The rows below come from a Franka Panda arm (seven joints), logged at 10 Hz.
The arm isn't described. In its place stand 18 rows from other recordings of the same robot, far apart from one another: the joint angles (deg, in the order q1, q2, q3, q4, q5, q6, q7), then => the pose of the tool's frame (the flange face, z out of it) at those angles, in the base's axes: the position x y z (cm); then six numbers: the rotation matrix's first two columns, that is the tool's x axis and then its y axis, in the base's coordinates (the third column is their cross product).
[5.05 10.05 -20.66 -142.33 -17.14 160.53 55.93] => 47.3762 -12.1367 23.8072 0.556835 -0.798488 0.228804 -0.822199 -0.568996 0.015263
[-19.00 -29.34 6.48 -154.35 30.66 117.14 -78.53] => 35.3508 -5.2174 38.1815 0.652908 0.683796 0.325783 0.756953 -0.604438 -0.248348
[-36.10 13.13 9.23 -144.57 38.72 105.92 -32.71] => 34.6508 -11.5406 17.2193 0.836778 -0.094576 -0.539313 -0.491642 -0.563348 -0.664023
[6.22 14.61 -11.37 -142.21 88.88 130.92 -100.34] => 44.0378 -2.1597 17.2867 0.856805 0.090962 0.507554 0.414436 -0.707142 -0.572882
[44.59 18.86 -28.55 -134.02 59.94 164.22 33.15] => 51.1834 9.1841 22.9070 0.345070 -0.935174 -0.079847 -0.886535 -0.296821 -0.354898
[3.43 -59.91 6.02 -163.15 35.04 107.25 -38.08] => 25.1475 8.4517 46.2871 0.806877 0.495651 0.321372 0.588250 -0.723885 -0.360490
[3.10 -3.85 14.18 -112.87 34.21 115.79 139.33] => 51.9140 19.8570 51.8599 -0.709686 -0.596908 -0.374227 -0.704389 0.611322 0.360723
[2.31 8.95 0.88 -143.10 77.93 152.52 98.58] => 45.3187 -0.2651 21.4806 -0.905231 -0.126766 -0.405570 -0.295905 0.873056 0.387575
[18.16 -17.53 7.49 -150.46 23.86 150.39 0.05] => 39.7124 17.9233 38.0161 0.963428 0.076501 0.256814 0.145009 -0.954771 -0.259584
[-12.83 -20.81 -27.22 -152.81 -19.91 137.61 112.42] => 31.3480 -25.5910 34.8807 -0.731837 -0.679239 0.055217 -0.680969 0.725745 -0.097856
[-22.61 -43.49 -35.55 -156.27 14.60 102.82 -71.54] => 19.1662 -23.8282 40.0776 0.863451 0.178483 0.471802 0.409909 -0.793366 -0.450049
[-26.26 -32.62 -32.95 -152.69 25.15 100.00 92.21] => 20.8152 -25.3553 38.3845 -0.783322 -0.214564 -0.583412 -0.533200 0.714373 0.453177
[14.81 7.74 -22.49 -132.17 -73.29 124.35 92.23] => 50.2841 -10.5681 29.2602 0.658325 -0.363735 0.659019 -0.748560 -0.408424 0.522348
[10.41 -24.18 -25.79 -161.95 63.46 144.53 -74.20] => 34.9653 -8.8177 31.1863 0.845885 -0.057993 0.530203 0.256436 -0.827417 -0.499621
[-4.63 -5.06 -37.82 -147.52 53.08 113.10 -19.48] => 33.0083 -22.7364 27.5473 0.622239 -0.666134 -0.411199 -0.694056 -0.226484 -0.683368
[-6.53 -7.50 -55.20 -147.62 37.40 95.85 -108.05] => 22.5029 -27.7015 27.7094 0.745904 0.110381 0.656843 0.591238 -0.563835 -0.576652
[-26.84 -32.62 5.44 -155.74 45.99 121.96 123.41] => 34.5824 -10.3246 40.2995 -0.917028 -0.047330 -0.396003 -0.229232 0.875081 0.426246
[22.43 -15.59 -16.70 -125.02 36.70 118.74 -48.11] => 48.9007 7.0243 52.4298 0.745515 0.453051 0.488828 0.650559 -0.654053 -0.385988
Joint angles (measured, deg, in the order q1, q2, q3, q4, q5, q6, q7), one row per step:
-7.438, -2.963, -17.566, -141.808, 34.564, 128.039, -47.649
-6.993, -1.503, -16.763, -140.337, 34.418, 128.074, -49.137
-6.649, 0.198, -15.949, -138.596, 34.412, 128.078, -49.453
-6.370, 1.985, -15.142, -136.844, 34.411, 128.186, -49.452
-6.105, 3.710, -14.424, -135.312, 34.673, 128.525, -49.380
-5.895, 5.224, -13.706, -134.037, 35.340, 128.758, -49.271
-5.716, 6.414, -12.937, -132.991, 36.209, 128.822, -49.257
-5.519, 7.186, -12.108, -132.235, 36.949, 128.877, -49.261
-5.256, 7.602, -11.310, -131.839, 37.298, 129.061, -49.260
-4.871, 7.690, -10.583, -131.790, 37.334, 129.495, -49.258
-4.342, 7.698, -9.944, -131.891, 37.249, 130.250, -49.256
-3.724, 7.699, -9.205, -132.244, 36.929, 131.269, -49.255
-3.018, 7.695, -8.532, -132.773, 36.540, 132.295, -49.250
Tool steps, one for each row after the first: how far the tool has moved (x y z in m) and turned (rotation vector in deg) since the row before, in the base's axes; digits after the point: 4 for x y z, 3 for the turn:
0.0111, 0.0053, -0.0013, -0.733, -0.539, 2.645
0.0122, 0.0046, -0.0016, -0.530, -0.052, 1.437
0.0120, 0.0044, -0.0025, -0.517, 0.085, 1.055
0.0108, 0.0042, -0.0036, -0.396, 0.037, 0.617
0.0093, 0.0049, -0.0039, 0.033, 0.044, 0.264
0.0080, 0.0062, -0.0030, 0.346, -0.047, 0.275
0.0066, 0.0076, -0.0016, 0.356, -0.160, 0.462
0.0048, 0.0082, -0.0009, 0.117, -0.164, 0.731
0.0032, 0.0087, -0.0002, -0.174, -0.255, 0.915
0.0027, 0.0089, -0.0002, -0.432, -0.384, 0.939
0.0016, 0.0104, -0.0016, -0.666, -0.298, 1.206
0.0004, 0.0108, -0.0027, -0.676, -0.144, 1.279

